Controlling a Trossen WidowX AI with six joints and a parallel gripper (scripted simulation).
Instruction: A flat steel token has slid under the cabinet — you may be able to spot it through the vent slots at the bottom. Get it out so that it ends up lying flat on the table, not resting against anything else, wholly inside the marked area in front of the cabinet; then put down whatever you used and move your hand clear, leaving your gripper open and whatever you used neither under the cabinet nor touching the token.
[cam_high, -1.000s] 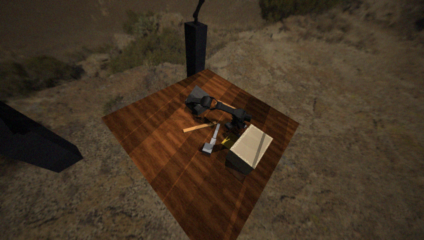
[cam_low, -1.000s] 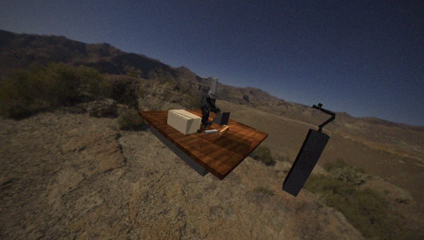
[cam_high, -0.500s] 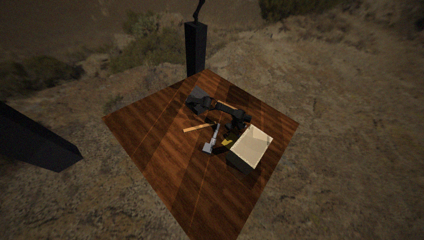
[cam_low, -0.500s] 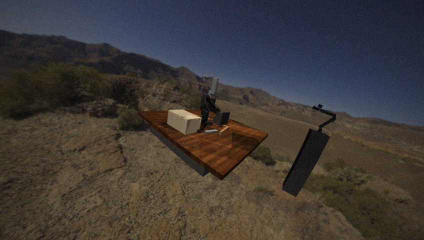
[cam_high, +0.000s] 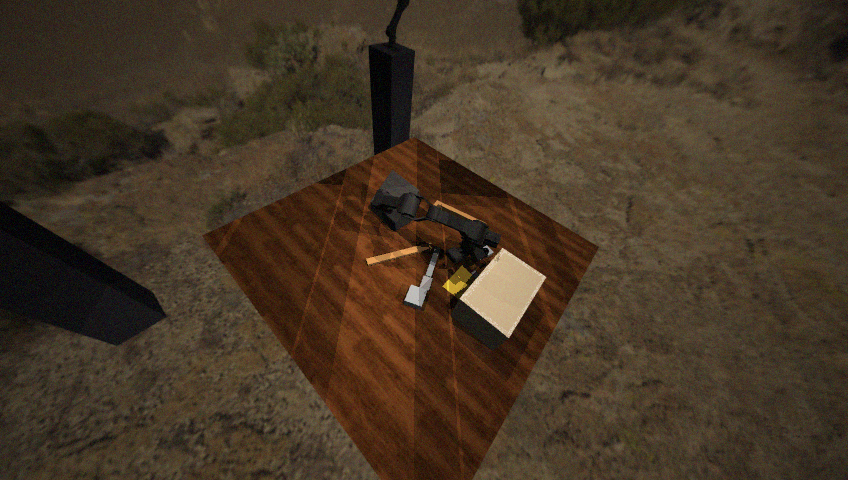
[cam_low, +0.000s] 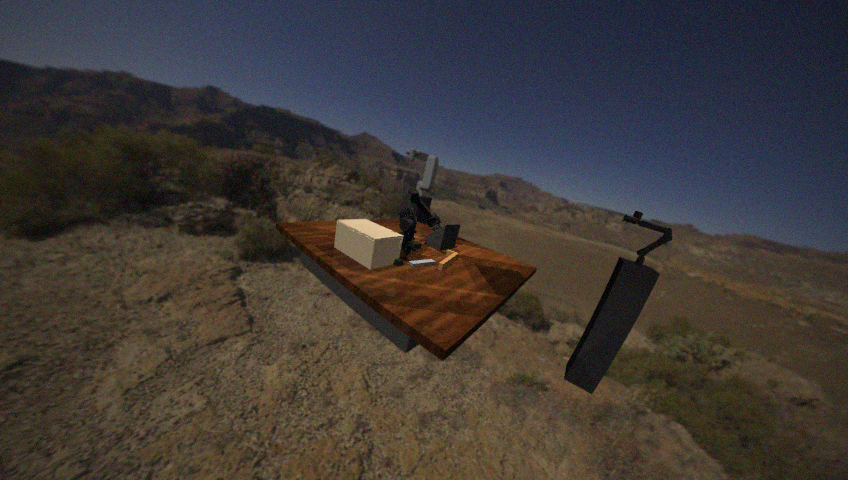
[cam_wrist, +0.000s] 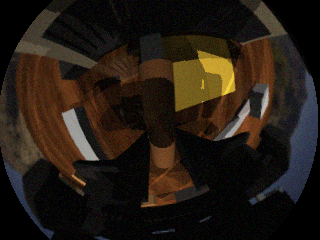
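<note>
Right now the grey bar is 13 cm to the left of my gripper tip. Round my gripper tip: steel token (23 cm ahead, 8 cm to the right); wooden stick (21 cm behind, 18 cm to the right); grey scraper (16 cm to the right, 6 cm behind).
</note>
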